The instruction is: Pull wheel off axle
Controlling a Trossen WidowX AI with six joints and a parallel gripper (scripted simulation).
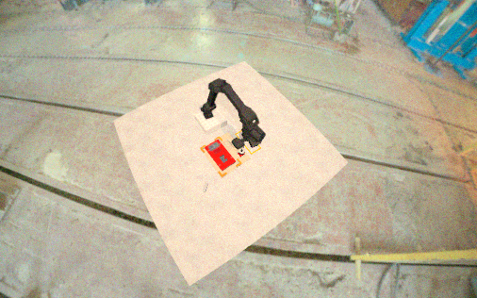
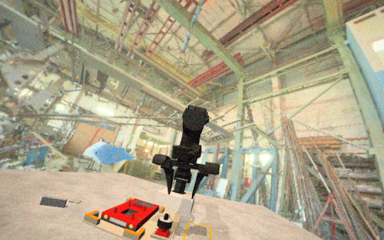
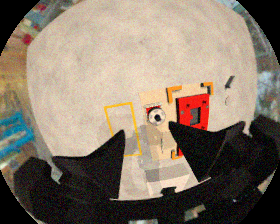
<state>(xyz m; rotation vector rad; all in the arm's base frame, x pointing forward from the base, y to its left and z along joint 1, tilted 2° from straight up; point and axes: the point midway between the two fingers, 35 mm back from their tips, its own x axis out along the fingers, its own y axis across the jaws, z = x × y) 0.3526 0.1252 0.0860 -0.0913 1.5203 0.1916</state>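
Right now the black wheel is 80 mm below my gripper tip, 30 mm to the right of it and 10 mm behind it. From my gripper tip the other things lie so: dark flat piece: 320 mm to the right, 120 mm ahead, 110 mm below.
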